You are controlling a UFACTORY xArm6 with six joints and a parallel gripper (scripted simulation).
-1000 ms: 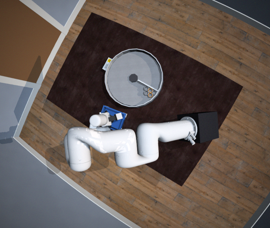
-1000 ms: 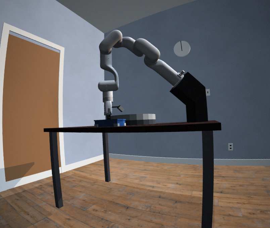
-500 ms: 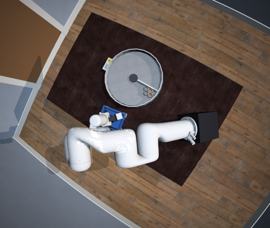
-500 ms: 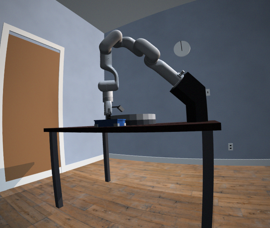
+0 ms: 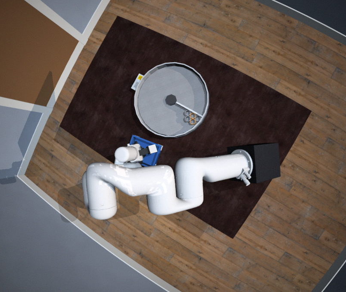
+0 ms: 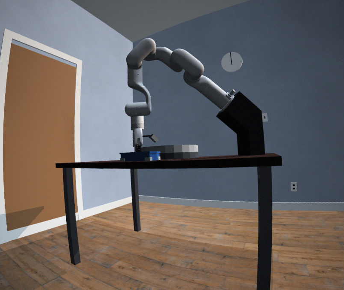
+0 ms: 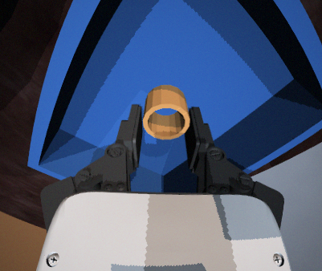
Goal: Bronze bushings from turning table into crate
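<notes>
The crate is 1 cm to the right of my hand and 1 cm below it. Round my hand: round grey turning table 33 cm to the right, 13 cm ahead, 2 cm above.
</notes>
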